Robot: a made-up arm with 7 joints. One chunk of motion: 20 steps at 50 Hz.
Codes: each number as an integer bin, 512 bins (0 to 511) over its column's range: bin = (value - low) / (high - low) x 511, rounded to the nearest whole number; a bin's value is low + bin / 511 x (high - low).
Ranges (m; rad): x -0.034..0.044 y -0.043..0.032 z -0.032..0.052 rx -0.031..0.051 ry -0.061..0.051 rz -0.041..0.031
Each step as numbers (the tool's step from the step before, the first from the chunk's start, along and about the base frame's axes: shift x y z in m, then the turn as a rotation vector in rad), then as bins.
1 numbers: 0.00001 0.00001 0.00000 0.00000 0.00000 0.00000
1 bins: 223 293 195 193 278 291
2 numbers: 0.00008 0.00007 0.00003 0.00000 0.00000 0.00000
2 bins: 223 293 195 193 278 291
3 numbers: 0.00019 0.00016 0.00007 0.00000 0.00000 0.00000
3 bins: 224 294 195 193 278 291
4 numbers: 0.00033 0.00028 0.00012 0.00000 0.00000 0.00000
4 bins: 225 295 195 193 278 291
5 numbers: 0.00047 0.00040 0.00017 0.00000 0.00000 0.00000
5 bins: 226 296 196 193 278 291
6 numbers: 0.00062 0.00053 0.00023 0.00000 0.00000 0.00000
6 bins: 227 297 196 193 278 291
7 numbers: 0.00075 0.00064 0.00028 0.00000 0.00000 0.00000
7 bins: 228 297 196 193 278 291
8 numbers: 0.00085 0.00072 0.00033 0.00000 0.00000 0.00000
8 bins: 228 298 197 193 278 291
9 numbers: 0.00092 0.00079 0.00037 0.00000 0.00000 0.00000
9 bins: 229 298 197 193 278 291
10 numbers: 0.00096 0.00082 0.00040 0.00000 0.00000 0.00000
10 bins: 229 299 197 193 278 291
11 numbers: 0.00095 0.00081 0.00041 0.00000 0.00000 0.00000
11 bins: 229 298 197 193 278 291
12 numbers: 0.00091 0.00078 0.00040 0.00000 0.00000 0.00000
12 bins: 229 298 197 193 278 291
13 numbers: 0.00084 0.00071 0.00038 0.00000 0.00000 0.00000
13 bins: 228 298 197 193 278 291
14 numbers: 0.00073 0.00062 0.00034 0.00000 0.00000 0.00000
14 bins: 228 297 197 193 278 291
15 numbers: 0.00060 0.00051 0.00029 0.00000 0.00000 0.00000
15 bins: 227 296 196 193 278 291
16 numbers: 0.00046 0.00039 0.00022 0.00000 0.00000 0.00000
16 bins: 226 296 196 193 278 291
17 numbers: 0.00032 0.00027 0.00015 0.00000 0.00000 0.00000
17 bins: 225 295 196 193 278 291
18 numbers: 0.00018 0.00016 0.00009 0.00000 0.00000 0.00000
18 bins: 224 294 195 193 278 291
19 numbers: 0.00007 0.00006 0.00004 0.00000 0.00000 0.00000
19 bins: 223 293 195 193 278 291
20 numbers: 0.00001 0.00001 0.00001 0.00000 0.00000 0.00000
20 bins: 223 293 195 193 278 291
